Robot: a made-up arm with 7 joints.
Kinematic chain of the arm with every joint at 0, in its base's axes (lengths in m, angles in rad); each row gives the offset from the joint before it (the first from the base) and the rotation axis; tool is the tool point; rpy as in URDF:
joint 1: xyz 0 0 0.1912 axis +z
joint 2: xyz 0 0 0 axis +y
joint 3: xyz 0 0 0.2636 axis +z
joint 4: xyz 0.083 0 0 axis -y
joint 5: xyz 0.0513 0 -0.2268 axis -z
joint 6: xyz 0 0 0 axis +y
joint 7: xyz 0.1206 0 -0.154 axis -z
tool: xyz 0 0 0 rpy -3.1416 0 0
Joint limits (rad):
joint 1: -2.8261..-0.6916
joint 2: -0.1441..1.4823
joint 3: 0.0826..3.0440
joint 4: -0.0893..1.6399
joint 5: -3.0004..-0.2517
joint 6: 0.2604..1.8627
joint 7: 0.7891..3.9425
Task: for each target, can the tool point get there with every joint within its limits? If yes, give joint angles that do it. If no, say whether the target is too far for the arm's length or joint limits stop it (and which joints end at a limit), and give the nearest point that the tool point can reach.
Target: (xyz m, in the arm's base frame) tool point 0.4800 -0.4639 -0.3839
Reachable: no: too far | nearest point 0.3569 -0.3450 -0.2197 | short by 0.237 m
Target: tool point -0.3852 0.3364 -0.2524
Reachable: no: joint limits stop it (at a limit: joint 1, joint 2, joint 3, joint 6) | nearest point -0.2947 0.0614 -0.1849 | short by 0.297 m
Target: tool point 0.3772 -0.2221 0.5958
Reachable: yes | joints -1.8037 1.0504 2.2238 1.4615 -2.6047 0.9299 1.2871
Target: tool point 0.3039 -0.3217 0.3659
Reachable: yes | joints -2.3579 1.1385 1.9969 0.9112 -2.3413 0.9749 1.5010
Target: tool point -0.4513 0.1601 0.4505
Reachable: no: joint limits stop it (at a limit: joint 1, joint 3, joint 6) | nearest point -0.3614 0.2607 0.4476 | short by 0.135 m
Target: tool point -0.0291 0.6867 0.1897
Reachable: no: joint limits stop it (at a limit: joint 2, joint 3, joint 5) | nearest point -0.0217 0.5109 0.2674 | short by 0.192 m
